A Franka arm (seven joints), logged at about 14 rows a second.
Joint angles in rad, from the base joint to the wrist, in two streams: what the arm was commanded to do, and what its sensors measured. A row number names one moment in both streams.
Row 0, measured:
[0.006 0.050 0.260 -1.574 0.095 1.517 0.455]
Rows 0 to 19, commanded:
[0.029 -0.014 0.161 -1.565 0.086 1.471 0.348]
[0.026 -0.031 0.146 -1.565 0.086 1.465 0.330]
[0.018 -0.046 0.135 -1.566 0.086 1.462 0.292]
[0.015 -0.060 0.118 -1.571 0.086 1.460 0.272]
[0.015 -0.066 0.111 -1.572 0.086 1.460 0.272]
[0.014 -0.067 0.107 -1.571 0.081 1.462 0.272]
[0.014 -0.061 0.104 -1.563 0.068 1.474 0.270]
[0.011 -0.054 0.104 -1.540 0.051 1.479 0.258]
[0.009 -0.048 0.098 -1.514 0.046 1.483 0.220]
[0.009 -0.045 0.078 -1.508 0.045 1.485 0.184]
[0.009 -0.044 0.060 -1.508 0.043 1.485 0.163]
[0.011 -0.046 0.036 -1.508 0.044 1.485 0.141]
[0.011 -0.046 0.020 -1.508 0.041 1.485 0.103]
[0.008 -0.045 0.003 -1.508 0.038 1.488 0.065]
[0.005 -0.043 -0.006 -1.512 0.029 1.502 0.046]
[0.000 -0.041 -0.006 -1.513 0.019 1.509 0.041]
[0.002 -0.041 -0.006 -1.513 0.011 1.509 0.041]
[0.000 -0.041 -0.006 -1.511 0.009 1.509 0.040]
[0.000 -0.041 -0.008 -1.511 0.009 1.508 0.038]
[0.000 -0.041 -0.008 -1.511 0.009 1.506 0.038]
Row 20, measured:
[0.005 -0.048 -0.013 -1.530 0.025 1.513 0.052]
